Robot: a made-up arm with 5 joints.
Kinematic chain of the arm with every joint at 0, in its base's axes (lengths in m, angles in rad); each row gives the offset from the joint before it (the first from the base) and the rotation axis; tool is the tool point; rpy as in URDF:
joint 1: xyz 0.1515 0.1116 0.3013 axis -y
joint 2: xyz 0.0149 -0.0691 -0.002 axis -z
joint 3: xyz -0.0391 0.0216 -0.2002 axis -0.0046 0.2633 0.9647
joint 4: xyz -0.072 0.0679 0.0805 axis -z
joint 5: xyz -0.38 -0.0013 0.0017 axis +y
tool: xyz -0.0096 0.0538 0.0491 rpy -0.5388 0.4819 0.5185
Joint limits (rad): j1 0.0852..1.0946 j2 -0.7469..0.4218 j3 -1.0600..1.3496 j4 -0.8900..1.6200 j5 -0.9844..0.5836
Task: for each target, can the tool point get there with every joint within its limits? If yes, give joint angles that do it. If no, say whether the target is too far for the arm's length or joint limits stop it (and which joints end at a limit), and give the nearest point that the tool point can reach.
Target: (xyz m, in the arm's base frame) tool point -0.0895 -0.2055 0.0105
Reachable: yes | joints 0.9177 -0.2451 0.7260 0.0596 0.2495
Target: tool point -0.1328 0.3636 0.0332
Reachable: yes | joints 0.5609 -0.5321 -0.1347 1.1127 0.1161
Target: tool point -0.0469 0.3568 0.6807
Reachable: no: joint limits stop it (at a limit: joint 1, joint 3, joint 4) | nearest point 0.2836 0.3746 0.5249 | short by 0.366 m
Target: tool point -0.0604 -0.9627 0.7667
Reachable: no: too far | nearest point 0.0443 -0.4286 0.3573 | short by 0.681 m
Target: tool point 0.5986 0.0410 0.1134
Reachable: no: joint limits stop it (at a limit: joint 1, joint 2, joint 3, joint 4, joint 5) | nearest point 0.6072 0.1640 0.3017 | short by 0.225 m
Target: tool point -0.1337 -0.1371 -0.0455
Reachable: yes | joints 0.7812 -0.4136 0.2046 -0.0810 0.1974
